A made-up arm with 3 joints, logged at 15 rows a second.
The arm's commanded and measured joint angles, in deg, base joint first. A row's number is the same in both.
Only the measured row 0 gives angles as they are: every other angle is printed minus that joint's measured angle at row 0.
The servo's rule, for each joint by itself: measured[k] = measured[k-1] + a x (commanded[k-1-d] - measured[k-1]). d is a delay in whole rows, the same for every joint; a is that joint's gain. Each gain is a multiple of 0.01, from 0.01 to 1. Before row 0 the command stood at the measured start. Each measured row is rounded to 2 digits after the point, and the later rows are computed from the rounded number. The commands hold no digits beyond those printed.
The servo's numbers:
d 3
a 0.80 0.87 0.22
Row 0, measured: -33.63, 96.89, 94.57
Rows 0 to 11, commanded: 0.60, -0.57, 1.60; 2.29, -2.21, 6.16; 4.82, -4.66, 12.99; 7.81, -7.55, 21.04; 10.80, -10.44, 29.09; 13.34, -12.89, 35.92; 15.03, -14.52, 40.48; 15.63, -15.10, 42.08; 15.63, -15.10, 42.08; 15.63, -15.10, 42.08; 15.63, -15.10, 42.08; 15.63, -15.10, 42.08
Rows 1 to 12, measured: 0.00, 0.00, 0.00; 0.00, 0.00, 0.00; 0.00, 0.00, 0.00; 0.48, -0.50, 0.35; 1.93, -1.99, 1.63; 4.24, -4.31, 4.13; 7.10, -7.13, 7.85; 10.06, -10.01, 12.52; 12.68, -12.52, 17.67; 14.56, -14.26, 22.69; 15.42, -14.99, 26.96; 15.59, -15.09, 30.29
